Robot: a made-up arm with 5 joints.
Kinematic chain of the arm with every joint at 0, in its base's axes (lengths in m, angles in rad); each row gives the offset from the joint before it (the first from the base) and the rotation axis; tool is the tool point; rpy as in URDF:
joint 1: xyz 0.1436 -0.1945 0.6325 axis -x
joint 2: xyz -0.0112 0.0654 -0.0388 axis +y
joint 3: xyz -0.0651 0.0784 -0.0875 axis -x
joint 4: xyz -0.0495 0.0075 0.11 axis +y
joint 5: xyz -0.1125 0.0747 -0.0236 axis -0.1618 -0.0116 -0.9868
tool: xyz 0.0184 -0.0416 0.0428 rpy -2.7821 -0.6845 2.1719
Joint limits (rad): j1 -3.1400..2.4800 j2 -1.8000..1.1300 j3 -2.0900..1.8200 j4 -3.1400..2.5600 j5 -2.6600..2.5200
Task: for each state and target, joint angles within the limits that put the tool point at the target. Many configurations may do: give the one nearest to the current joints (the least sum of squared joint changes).
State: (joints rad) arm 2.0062 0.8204 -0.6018 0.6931 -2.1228
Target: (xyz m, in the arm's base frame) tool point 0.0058 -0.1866 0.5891
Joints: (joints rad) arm 2.4307 0.0492 -1.1630 1.1229 -1.6415
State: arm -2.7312 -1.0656 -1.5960 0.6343 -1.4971
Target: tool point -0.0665 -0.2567 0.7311
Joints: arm -2.7988 -0.6601 -0.9140 0.4014 -2.0893
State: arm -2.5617 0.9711 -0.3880 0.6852 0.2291
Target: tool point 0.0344 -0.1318 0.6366
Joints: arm -3.0161 0.3877 -1.3992 1.5025 0.2369
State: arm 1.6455 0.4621 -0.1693 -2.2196 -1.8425
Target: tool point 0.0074 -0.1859 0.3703
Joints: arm 1.3709 0.5307 0.1479 -1.8983 -2.0065
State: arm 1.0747 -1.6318 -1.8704 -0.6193 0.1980
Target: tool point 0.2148 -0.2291 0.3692
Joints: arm 0.4111 -1.6169 -1.9514 -0.6403 0.4806
